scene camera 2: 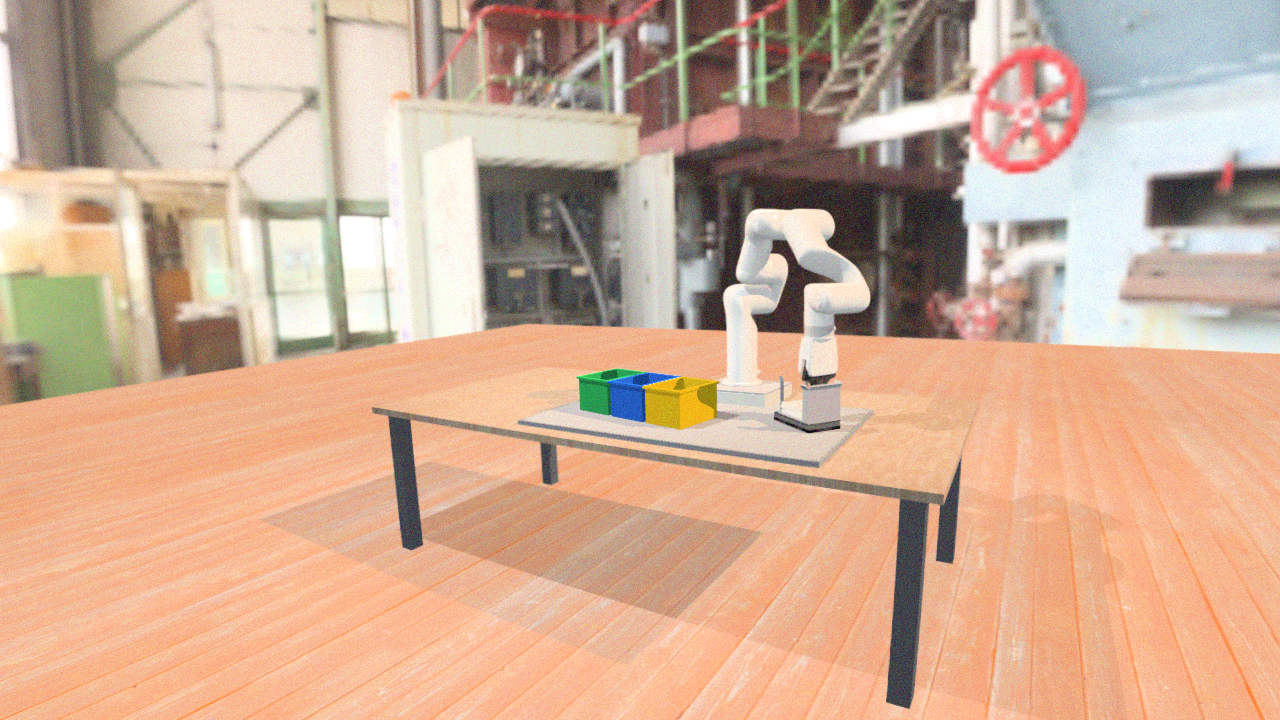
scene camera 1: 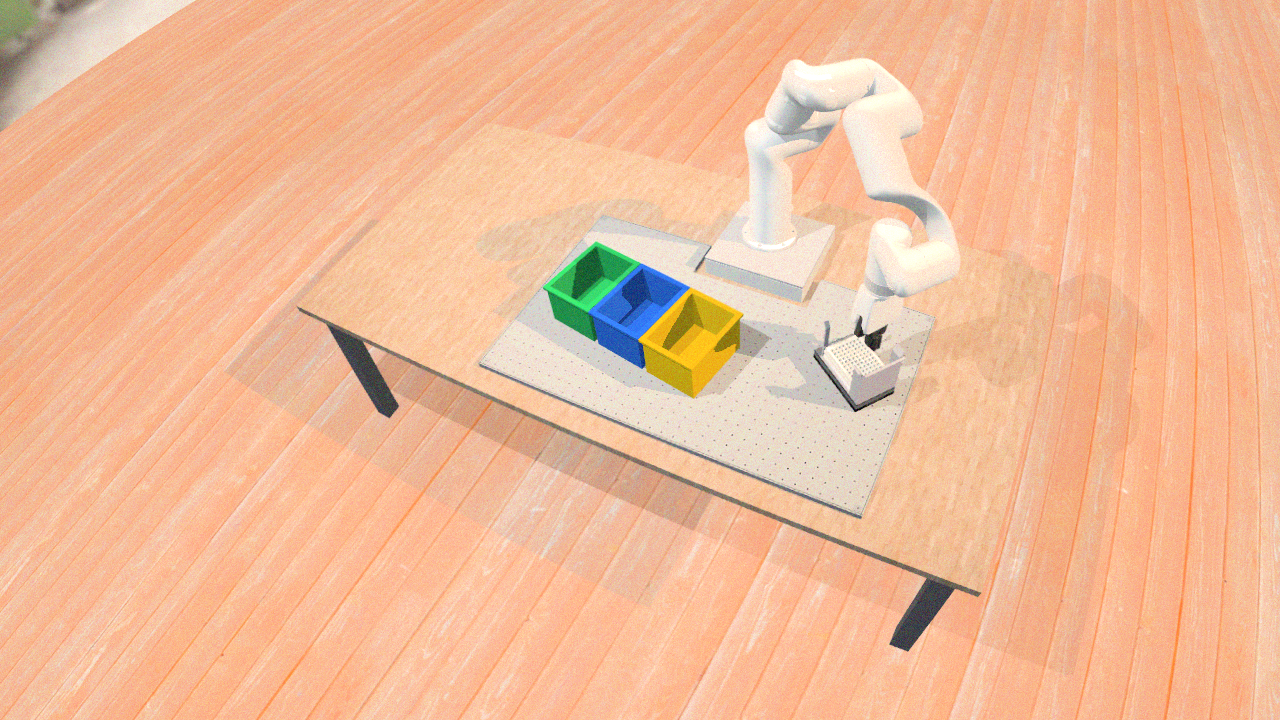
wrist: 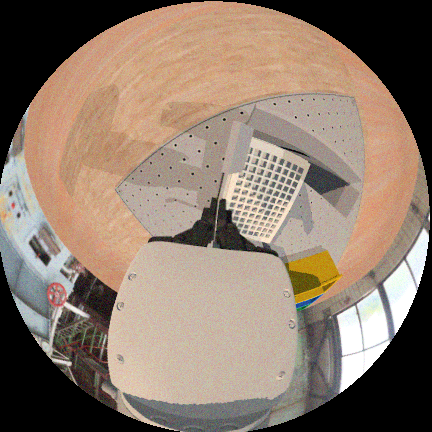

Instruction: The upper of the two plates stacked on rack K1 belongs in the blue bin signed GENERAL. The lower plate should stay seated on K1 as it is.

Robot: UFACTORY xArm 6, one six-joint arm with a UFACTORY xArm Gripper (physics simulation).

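Seen in the pictures: gripper, fingertip midpoint: [scene camera 1: 871, 345] [wrist: 217, 208]; arm's base, origin of the base link: [scene camera 2: 741, 383] [scene camera 1: 769, 235].
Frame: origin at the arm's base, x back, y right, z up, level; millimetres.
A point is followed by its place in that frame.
A white plate with a grid of square wells [scene camera 1: 857, 355] {z 18, x -262, y -314 mm} [wrist: 270, 187] {z 20, x -291, y -336 mm} lies on top in the rack K1 [scene camera 1: 872, 385] {z 34, x -331, y -369 mm} [scene camera 2: 820, 404] {z 37, x -328, y -372 mm} [wrist: 238, 147] {z 85, x -267, y -395 mm}, between its upright walls. The lower plate cannot be told apart from it in these views. My gripper [scene camera 1: 868, 334] {z 19, x -226, y -332 mm} [scene camera 2: 817, 378] {z 19, x -226, y -332 mm} [wrist: 217, 208] {z 19, x -226, y -332 mm} is shut and empty, pointing down at the rack's side toward the robot base, close by the plate's edge. Whether it touches the plate or rack cannot be told. The blue bin [scene camera 1: 617, 338] {z 26, x -445, y 130 mm} [scene camera 2: 628, 405] {z 7, x -445, y 124 mm} [wrist: 310, 302] {z 67, x -430, y 184 mm} stands in the middle of three bins; no plate shows in it, and its sign is not readable.
The yellow bin [scene camera 1: 671, 365] {z 36, x -463, y -6 mm} [scene camera 2: 665, 407] {z 20, x -464, y -7 mm} [wrist: 320, 262] {z 2, x -426, y -61 mm} adjoins the blue bin on the side toward the rack. The green bin [scene camera 1: 568, 310] {z 28, x -427, y 264 mm} [scene camera 2: 594, 396] {z 16, x -428, y 256 mm} adjoins its other side. The robot's base block [scene camera 1: 756, 268] {z 4, x -119, y -22 mm} stands behind. Bins and rack stand on a grey perforated board [scene camera 1: 751, 429] {z -32, x -483, y -188 mm} [scene camera 2: 760, 447] {z -32, x -517, y -297 mm}.
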